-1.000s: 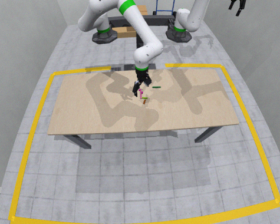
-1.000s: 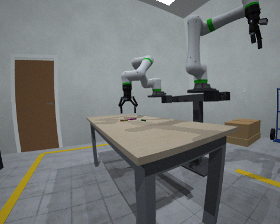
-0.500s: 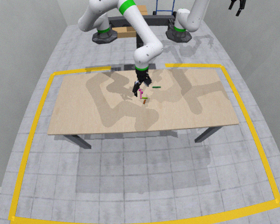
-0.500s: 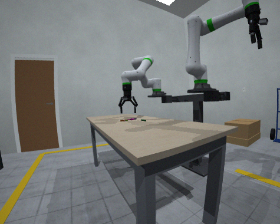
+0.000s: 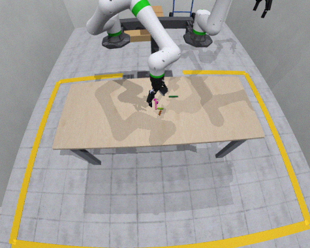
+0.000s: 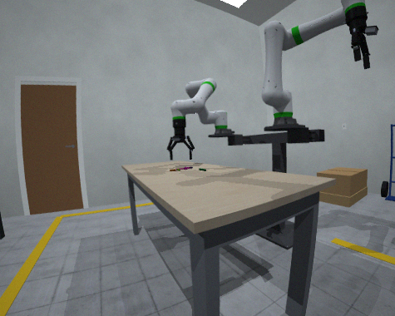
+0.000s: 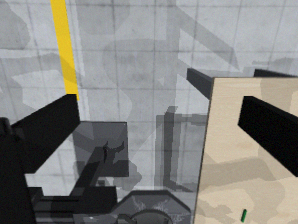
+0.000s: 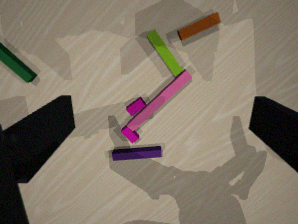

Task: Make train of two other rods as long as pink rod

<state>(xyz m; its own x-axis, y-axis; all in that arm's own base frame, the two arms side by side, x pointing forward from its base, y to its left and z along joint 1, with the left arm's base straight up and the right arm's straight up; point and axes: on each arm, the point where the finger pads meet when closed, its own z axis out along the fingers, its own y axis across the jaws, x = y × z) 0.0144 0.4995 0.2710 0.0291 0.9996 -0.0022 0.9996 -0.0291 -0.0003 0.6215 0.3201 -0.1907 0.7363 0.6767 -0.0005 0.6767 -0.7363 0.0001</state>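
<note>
Now: the pink rod 1 cm behind my right hand, 1 cm to the right of it and 7 cm below it. Also, from my right hand: orange rod (7 cm ahead, 2 cm to the left, 7 cm below); purple rod (7 cm behind, 4 cm to the right, 7 cm below); lime rod (3 cm ahead, 3 cm to the left, 7 cm below).
</note>
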